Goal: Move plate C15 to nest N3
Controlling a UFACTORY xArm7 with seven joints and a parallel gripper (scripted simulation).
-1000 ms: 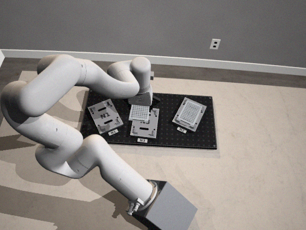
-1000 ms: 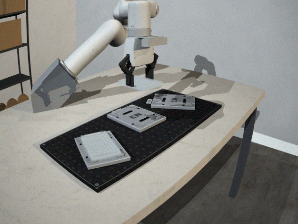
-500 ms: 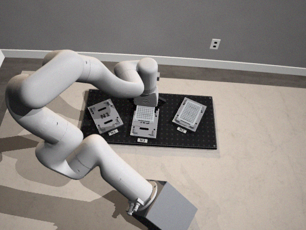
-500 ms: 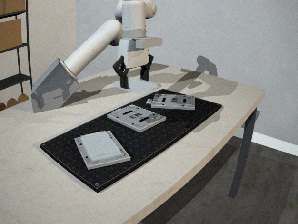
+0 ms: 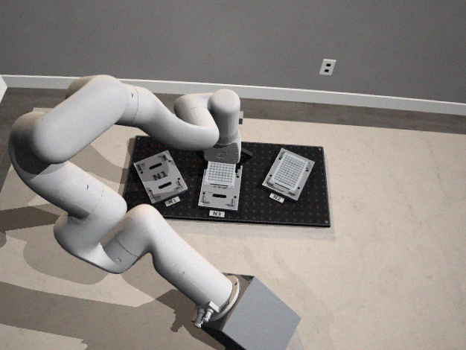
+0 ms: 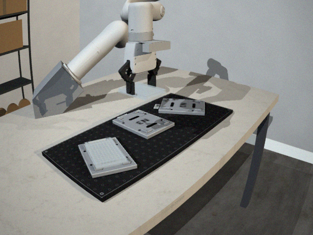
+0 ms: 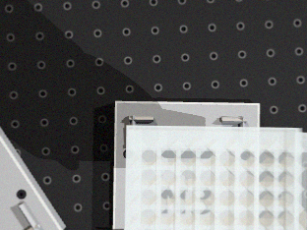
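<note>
My hand is 12 cm above the nest. Round my hand: nest N1: 4 cm behind, 19 cm to the left, 12 cm below; then nest N2: 12 cm ahead, 19 cm to the right, 12 cm below.
</note>
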